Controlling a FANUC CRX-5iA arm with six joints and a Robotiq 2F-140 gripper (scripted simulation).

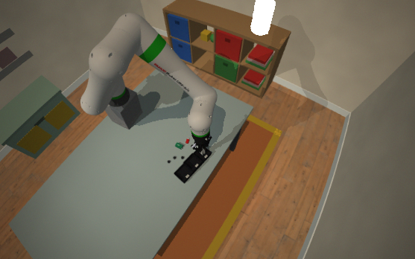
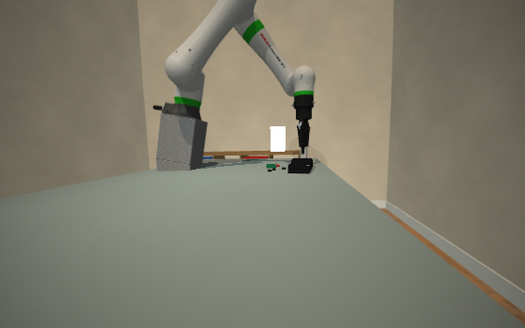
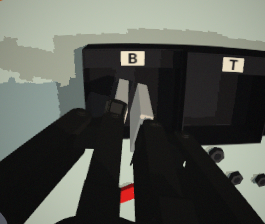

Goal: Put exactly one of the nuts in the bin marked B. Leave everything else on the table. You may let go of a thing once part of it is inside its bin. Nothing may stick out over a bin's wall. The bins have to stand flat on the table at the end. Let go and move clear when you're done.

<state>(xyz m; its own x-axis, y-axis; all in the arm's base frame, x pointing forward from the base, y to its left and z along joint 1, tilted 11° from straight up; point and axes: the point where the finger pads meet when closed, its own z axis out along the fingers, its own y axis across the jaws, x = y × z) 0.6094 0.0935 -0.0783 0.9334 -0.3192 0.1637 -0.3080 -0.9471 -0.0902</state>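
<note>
Now: the green part 15 cm behind my hand, 6 cm below it and 4 cm to the right of it. From my hand the other things lie so: small red part: 14 cm behind, 6 cm below, 2 cm to the left.
</note>
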